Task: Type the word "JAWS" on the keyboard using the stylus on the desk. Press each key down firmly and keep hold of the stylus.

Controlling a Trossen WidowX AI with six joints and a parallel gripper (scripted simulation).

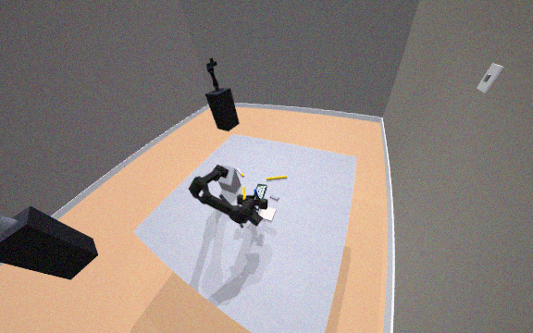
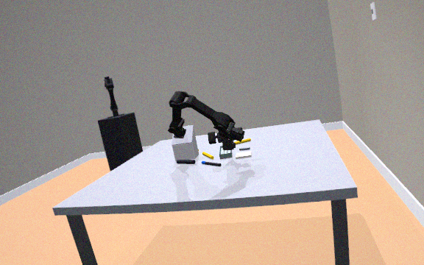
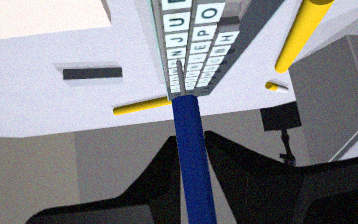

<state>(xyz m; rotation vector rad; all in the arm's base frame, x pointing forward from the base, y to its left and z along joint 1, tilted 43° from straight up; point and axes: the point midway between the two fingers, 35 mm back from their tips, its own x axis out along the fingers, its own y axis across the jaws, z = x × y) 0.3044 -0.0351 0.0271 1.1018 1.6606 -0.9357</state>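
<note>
The stylus lies 1 cm below my gripper tip. Also, from my gripper tip: grey block 9 cm to the left, 8 cm below, 7 cm ahead; grey stylus tip 5 cm below; white pad 9 cm ahead, 8 cm below, 4 cm to the right.
</note>
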